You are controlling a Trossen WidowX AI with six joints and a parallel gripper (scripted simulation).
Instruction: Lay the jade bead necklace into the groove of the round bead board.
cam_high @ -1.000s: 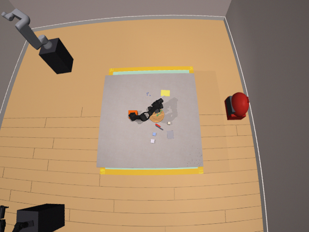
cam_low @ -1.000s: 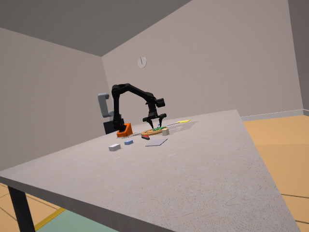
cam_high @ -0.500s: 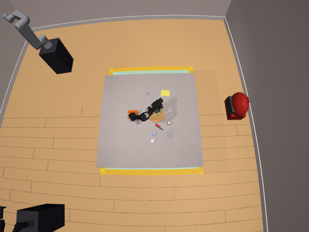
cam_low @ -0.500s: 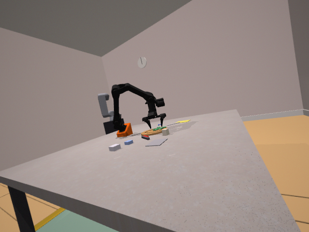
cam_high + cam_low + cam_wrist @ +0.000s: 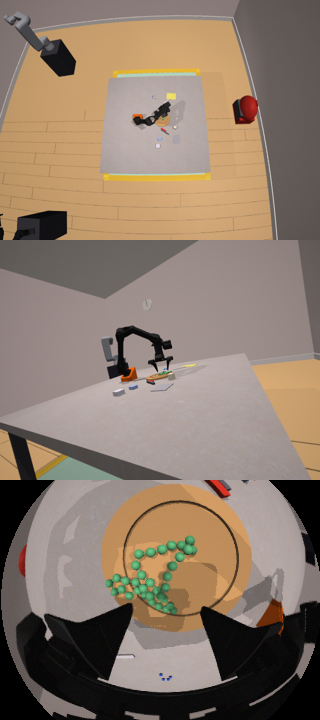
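Now: gripper tip 1 cm past the round wooden bead board, 5 cm to the left of it and 2 cm above it. Round my gripper tip: beige cube 14 cm ahead, 18 cm to the right, 1 cm below; then red-handled tool 1 cm ahead, 21 cm to the right, 2 cm below; then yellow sheet 14 cm ahead, 25 cm to the left, 3 cm below.
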